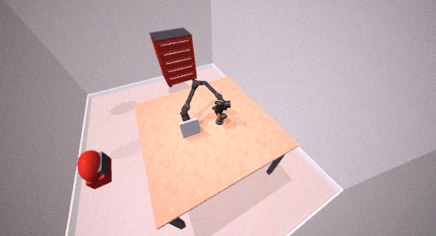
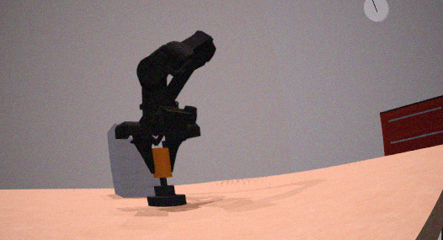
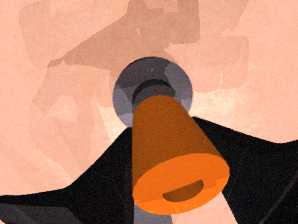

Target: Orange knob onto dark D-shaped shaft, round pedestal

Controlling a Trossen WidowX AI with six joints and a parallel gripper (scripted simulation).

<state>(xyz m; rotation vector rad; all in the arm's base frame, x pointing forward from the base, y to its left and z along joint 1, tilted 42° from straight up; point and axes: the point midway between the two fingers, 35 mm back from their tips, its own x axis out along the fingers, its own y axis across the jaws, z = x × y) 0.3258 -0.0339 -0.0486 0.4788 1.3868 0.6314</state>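
My gripper tip is 2 cm below the orange knob. Round my gripper tip: dark pedestal: 4 cm below.
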